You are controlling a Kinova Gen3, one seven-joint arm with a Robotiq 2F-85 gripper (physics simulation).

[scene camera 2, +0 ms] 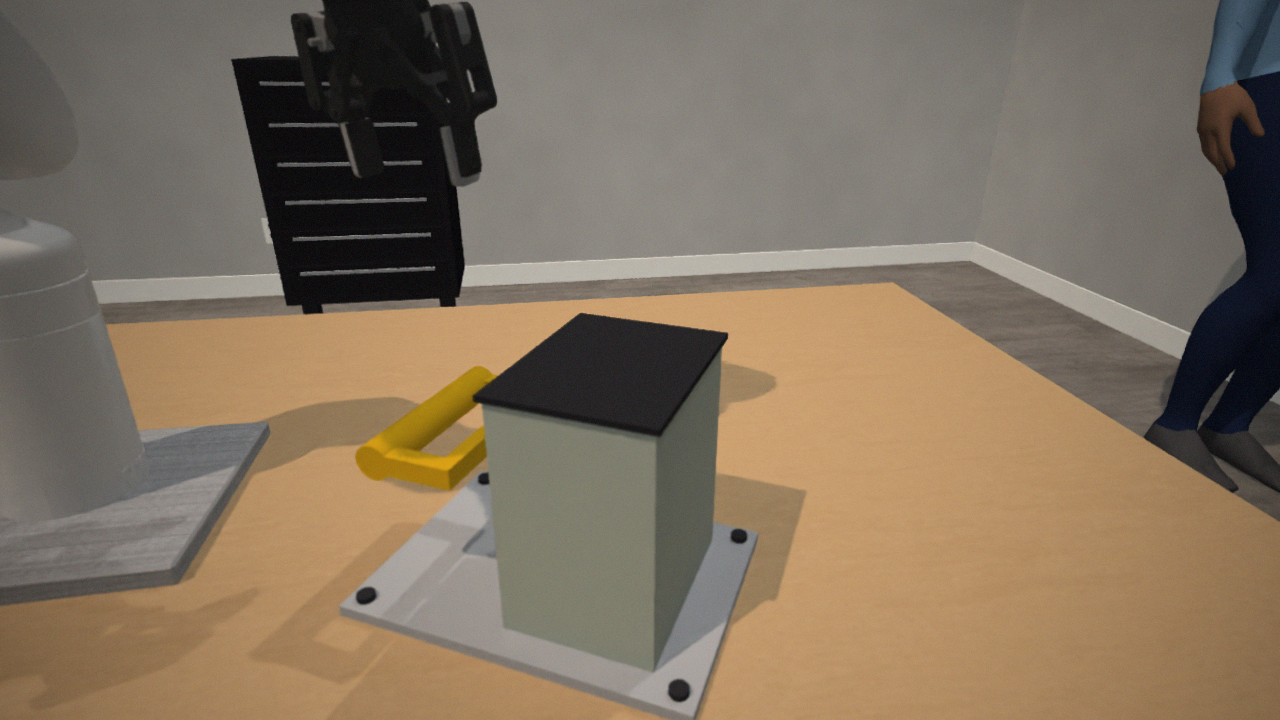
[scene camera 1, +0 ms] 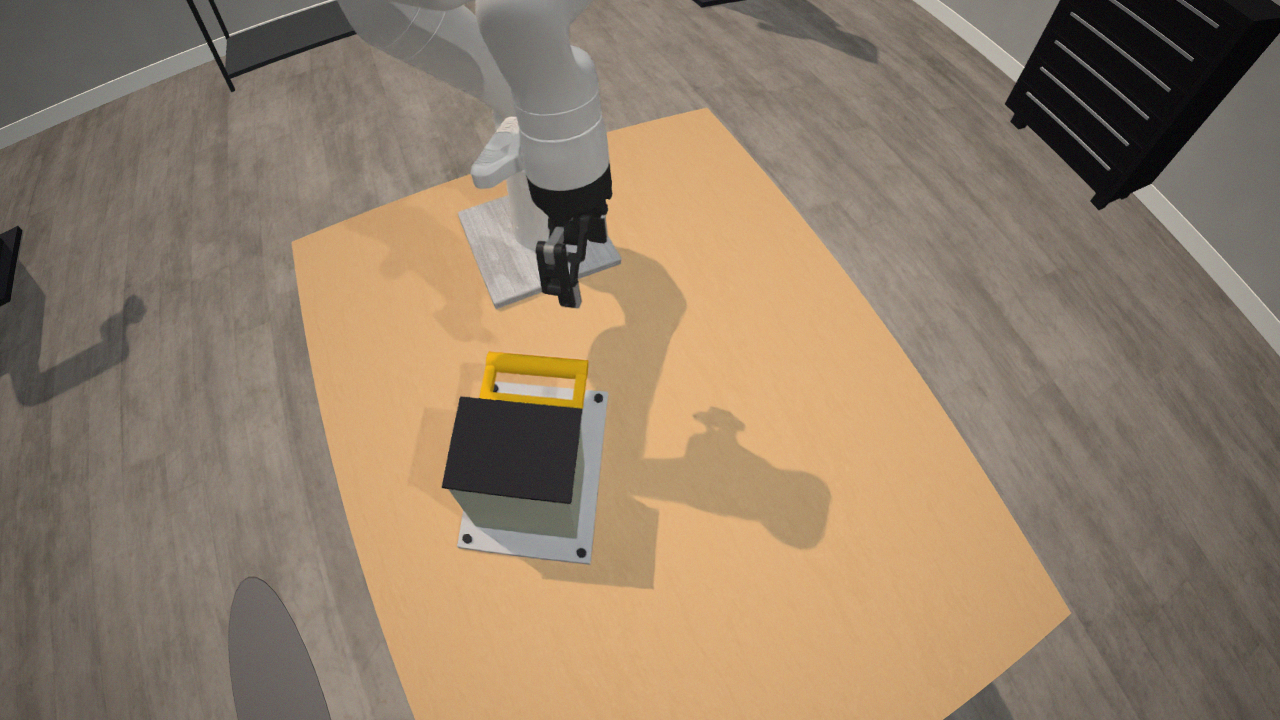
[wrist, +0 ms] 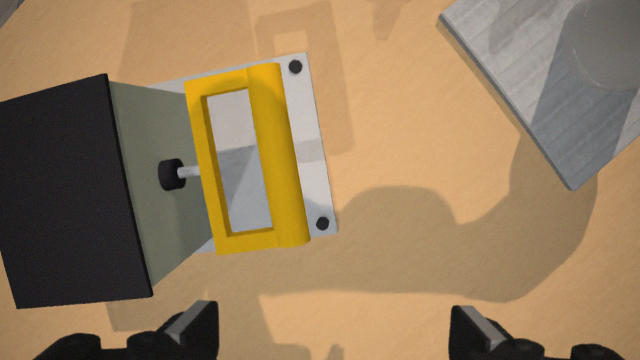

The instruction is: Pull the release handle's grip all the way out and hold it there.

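The release handle's yellow grip (scene camera 1: 537, 364) (scene camera 2: 427, 413) (wrist: 280, 155) is a rectangular loop with a thick round outer bar. It sticks out from the side of a grey-green housing with a black top (scene camera 1: 514, 447) (scene camera 2: 581, 519) (wrist: 55, 195), on the robot's side. In the wrist view, a short length of pale rod (wrist: 189, 171) shows between the loop and a black collar (wrist: 171, 174). The housing stands on a grey plate (scene camera 1: 594, 483) (scene camera 2: 429, 617) (wrist: 307, 125). My gripper (scene camera 1: 581, 270) (scene camera 2: 414, 174) (wrist: 334, 330) is open and empty, well above the table and apart from the grip.
The robot's base slab (scene camera 1: 503, 277) (scene camera 2: 161, 537) (wrist: 525, 90) lies on the wooden table (scene camera 1: 850, 447) (scene camera 2: 939, 465), on the grip's side of the housing. Beyond the table stand a black drawer cabinet (scene camera 1: 1114, 89) (scene camera 2: 358, 219) and a person (scene camera 2: 1257, 232).
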